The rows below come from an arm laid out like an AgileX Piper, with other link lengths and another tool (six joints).
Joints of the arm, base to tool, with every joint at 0 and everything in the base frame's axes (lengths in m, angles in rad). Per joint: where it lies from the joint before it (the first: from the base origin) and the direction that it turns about. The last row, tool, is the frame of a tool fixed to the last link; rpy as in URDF.
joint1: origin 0.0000 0.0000 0.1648 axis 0 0 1
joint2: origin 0.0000 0.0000 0.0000 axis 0 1 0
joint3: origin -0.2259 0.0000 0.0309 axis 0 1 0
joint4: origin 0.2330 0.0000 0.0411 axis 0.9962 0 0.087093
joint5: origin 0.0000 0.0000 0.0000 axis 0 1 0
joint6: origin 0.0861 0.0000 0.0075 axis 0.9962 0 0.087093
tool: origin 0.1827 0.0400 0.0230 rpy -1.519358 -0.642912 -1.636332
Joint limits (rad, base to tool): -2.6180..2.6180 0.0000..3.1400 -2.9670..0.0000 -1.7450..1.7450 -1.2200..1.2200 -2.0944..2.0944
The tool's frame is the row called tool.
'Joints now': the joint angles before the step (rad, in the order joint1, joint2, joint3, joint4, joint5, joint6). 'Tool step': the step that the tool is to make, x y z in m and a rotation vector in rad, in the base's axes. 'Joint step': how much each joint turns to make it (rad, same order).
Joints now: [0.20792 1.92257 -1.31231 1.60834 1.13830 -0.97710]
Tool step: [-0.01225 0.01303 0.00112 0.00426 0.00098 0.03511]
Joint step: [0.03763 -0.00001 0.00002 0.00505 0.00000 -0.00002]
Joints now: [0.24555 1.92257 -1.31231 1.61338 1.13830 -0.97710]
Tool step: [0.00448 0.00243 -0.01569 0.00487 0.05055 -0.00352]
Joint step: [0.00442 0.04790 0.00001 0.01874 0.00213 0.00001]
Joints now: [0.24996 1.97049 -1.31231 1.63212 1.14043 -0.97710]
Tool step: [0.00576 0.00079 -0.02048 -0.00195 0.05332 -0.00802]
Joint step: [-0.00001 0.05578 0.00004 0.01554 0.00000 -0.00404]
